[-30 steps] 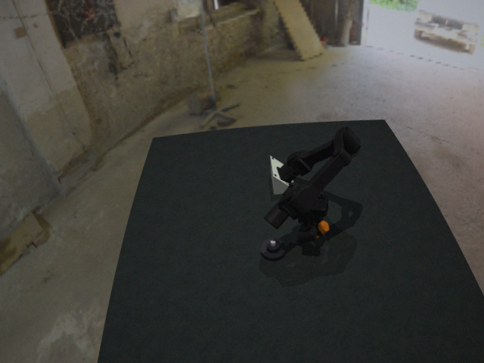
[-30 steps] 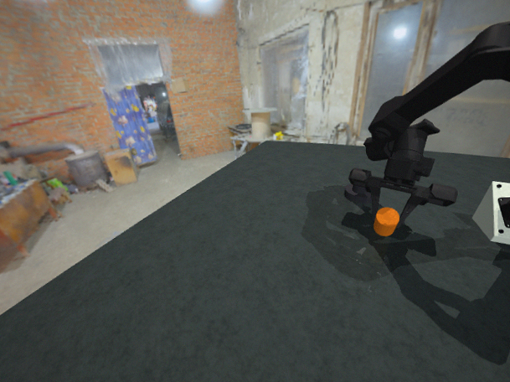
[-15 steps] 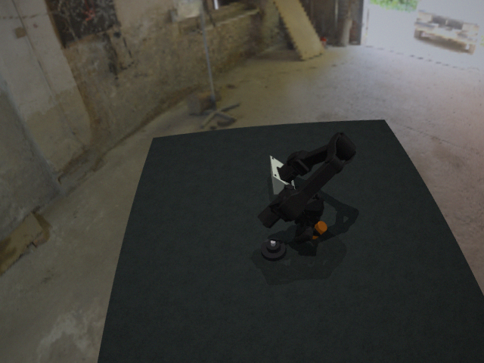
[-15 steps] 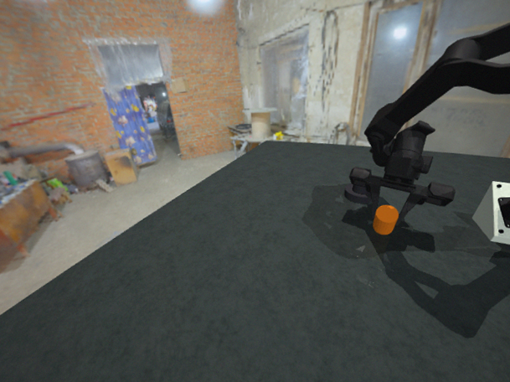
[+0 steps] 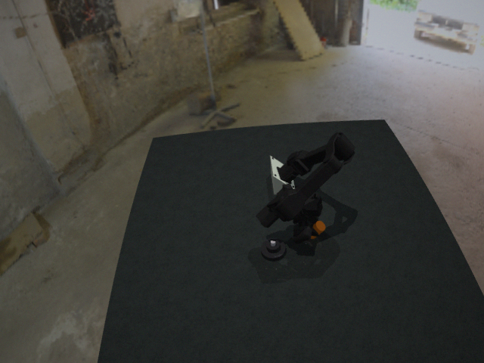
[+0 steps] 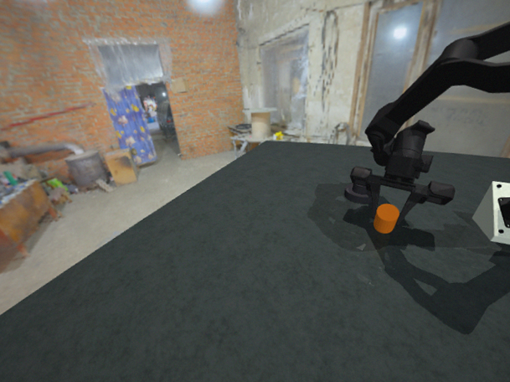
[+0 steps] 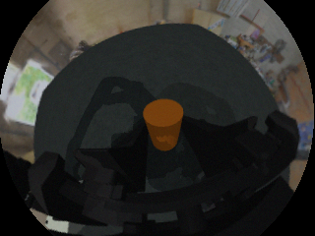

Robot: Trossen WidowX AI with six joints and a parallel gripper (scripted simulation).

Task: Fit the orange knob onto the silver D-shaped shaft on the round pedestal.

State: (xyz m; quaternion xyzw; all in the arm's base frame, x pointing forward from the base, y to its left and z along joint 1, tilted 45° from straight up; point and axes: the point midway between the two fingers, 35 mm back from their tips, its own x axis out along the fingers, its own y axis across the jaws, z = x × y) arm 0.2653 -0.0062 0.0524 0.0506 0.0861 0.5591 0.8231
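The orange knob lies 10 mm above my gripper tip. From my gripper tip the other things lie so: round pedestal 20 mm ahead, 170 mm to the right.
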